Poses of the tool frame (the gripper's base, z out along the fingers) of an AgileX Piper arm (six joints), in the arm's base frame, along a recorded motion.
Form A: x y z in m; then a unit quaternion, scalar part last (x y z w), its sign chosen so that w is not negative.
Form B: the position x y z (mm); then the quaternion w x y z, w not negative. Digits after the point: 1 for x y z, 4 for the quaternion.
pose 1, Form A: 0.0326 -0.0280 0.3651 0.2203 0.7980 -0.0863 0.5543
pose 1, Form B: 32.6 -28.0 365.1 0.5543 0.2203 0.7980 -0.0863
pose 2, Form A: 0.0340 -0.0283 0.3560 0.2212 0.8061 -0.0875 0.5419
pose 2, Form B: 34.0 -28.3 356.0 0.5419 0.2212 0.8061 -0.0875
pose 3, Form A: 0.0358 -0.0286 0.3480 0.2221 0.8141 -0.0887 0.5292
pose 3, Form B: 35.8 -28.6 348.0 0.5292 0.2221 0.8141 -0.0887
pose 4, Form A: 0.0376 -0.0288 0.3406 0.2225 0.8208 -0.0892 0.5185
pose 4, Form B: 37.6 -28.8 340.6 0.5185 0.2225 0.8208 -0.0892
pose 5, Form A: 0.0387 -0.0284 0.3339 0.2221 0.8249 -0.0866 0.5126
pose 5, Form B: 38.7 -28.4 333.9 0.5126 0.2221 0.8249 -0.0866
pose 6, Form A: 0.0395 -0.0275 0.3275 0.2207 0.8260 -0.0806 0.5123
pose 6, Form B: 39.5 -27.5 327.5 0.5123 0.2207 0.8260 -0.0806
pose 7, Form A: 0.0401 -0.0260 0.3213 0.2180 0.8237 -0.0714 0.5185
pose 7, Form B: 40.1 -26.0 321.3 0.5185 0.2180 0.8237 -0.0714
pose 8, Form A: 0.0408 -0.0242 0.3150 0.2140 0.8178 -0.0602 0.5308
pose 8, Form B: 40.8 -24.2 315.0 0.5308 0.2140 0.8178 -0.0602
